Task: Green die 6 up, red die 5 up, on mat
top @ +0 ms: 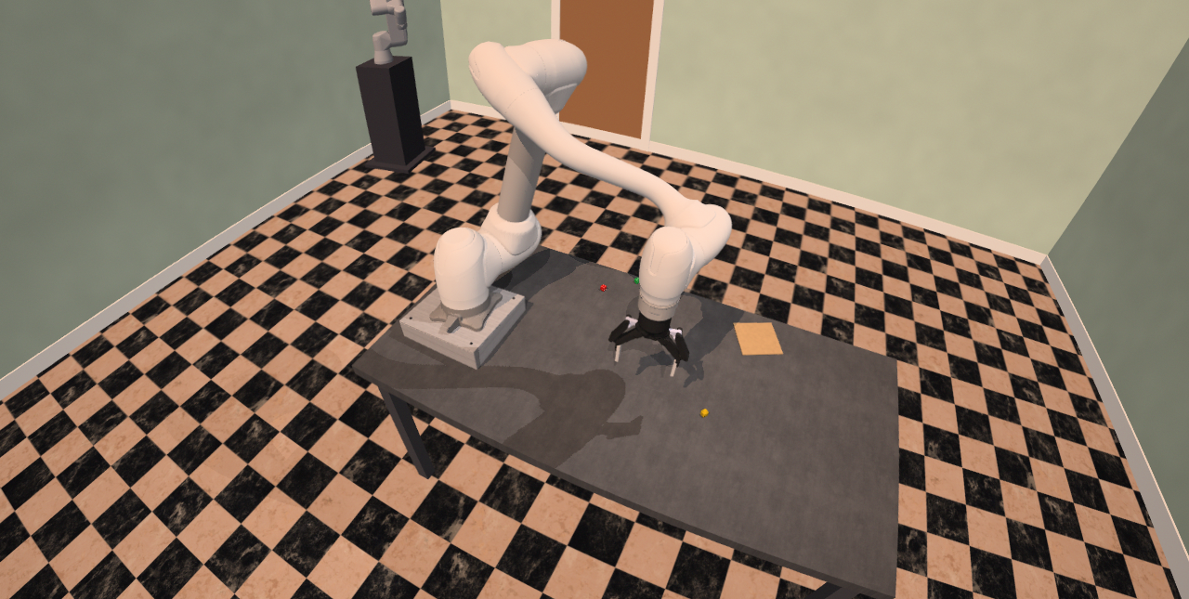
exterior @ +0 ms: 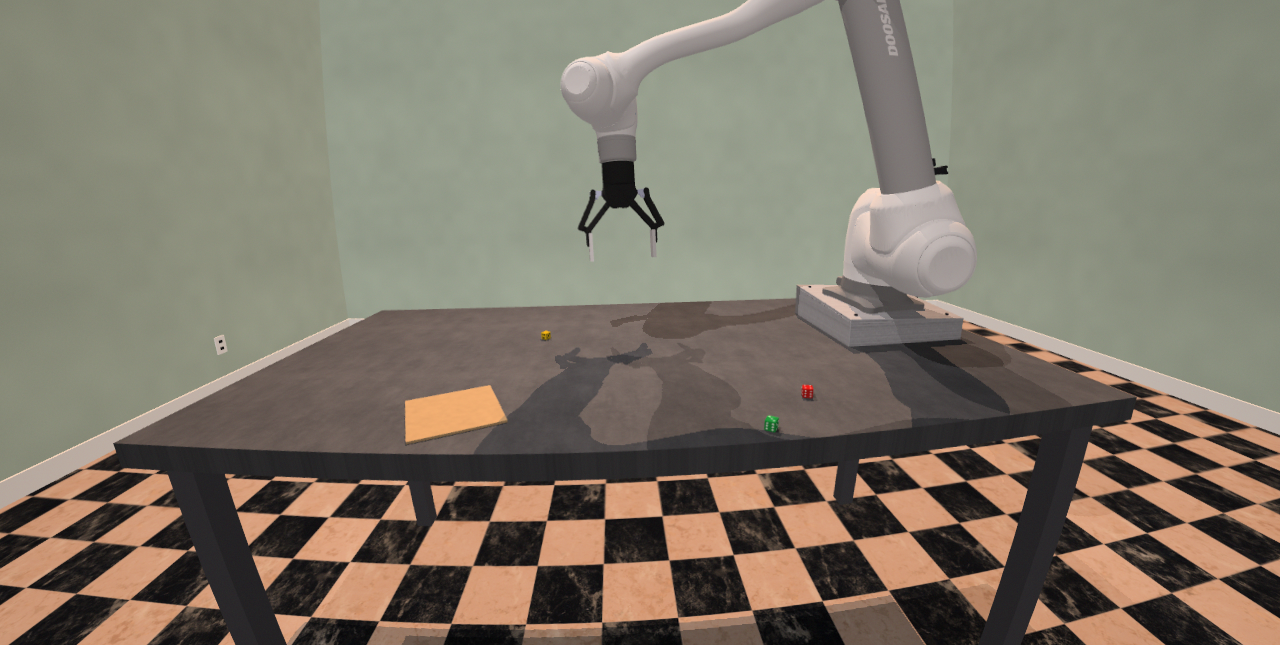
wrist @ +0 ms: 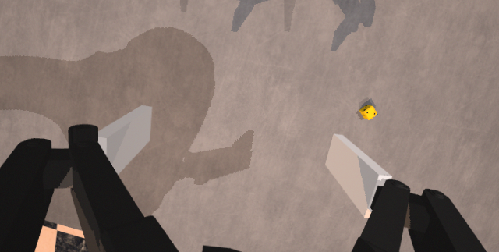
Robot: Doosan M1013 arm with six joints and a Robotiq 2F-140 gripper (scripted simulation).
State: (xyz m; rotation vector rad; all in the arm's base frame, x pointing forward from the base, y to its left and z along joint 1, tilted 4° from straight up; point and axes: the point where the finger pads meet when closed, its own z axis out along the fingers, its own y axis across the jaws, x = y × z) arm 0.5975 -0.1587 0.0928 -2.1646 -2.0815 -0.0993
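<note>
My gripper is now 190 mm short of the yellow die, 180 mm above it and 10 mm to the right of it. Round my hand: red die (440 mm to the left, 210 mm behind, 180 mm below); then orange mat (360 mm to the left, 340 mm ahead, 180 mm below); then green die (520 mm to the left, 180 mm below, 110 mm behind).
</note>
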